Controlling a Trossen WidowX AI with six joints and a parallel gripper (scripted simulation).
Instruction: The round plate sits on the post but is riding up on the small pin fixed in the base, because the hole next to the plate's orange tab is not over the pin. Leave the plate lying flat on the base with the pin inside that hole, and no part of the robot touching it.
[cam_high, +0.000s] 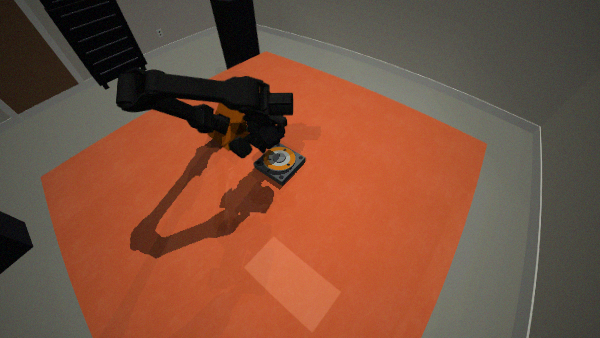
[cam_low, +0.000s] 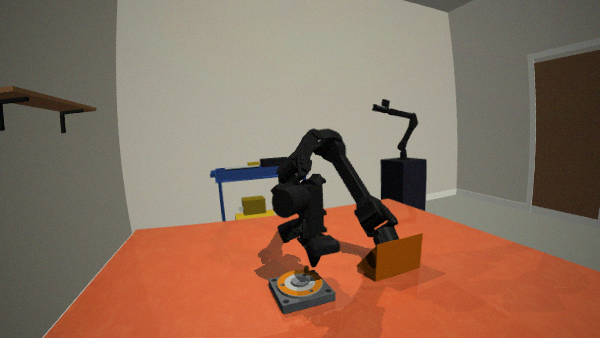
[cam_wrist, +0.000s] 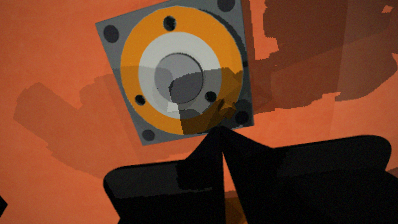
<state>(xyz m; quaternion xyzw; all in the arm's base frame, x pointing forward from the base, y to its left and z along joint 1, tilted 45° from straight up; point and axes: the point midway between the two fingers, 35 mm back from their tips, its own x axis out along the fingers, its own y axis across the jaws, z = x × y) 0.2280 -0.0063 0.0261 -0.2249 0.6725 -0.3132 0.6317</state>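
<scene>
The grey square base lies 5 cm ahead of my gripper tip, 3 cm below it and 2 cm to the left of it.
</scene>
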